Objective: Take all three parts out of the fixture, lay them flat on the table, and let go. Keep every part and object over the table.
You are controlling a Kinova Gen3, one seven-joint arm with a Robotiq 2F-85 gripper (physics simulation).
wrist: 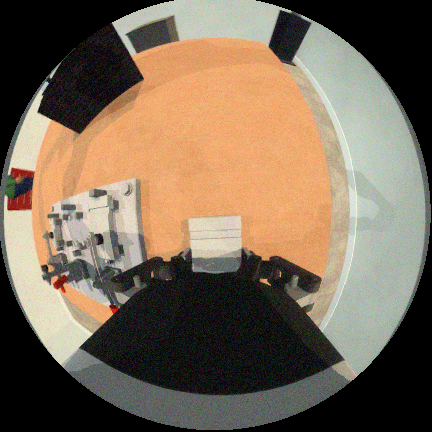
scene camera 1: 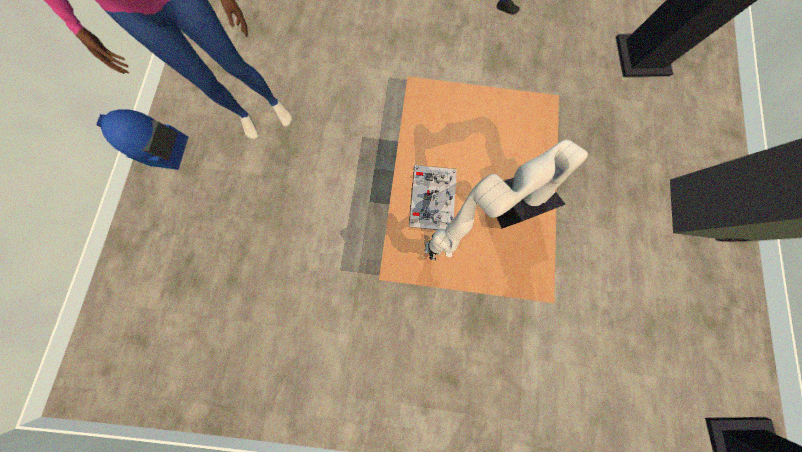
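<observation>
My gripper [scene camera 1: 431, 250] [wrist: 216, 254] is shut on a pale, block-like part [wrist: 215, 235], with a finger at each side of it. They are over the table beside the fixture's short end; their exact height is hard to tell. The part is too small to make out in the scene view. The grey fixture plate [scene camera 1: 415, 189] [wrist: 132, 220] carries clamps with red handles. A second pale part [wrist: 100, 215] sits in the fixture's near station. A pale shape [wrist: 56, 231] at the far station looks like another part, partly hidden by clamps.
The orange table [scene camera 1: 477, 106] [wrist: 225, 125] extends around the fixture. The robot's black base plate [scene camera 1: 533, 213] lies on its right side in the scene view. Raised clamp arms and a red handle [wrist: 61, 283] stand left of the gripper in the wrist view.
</observation>
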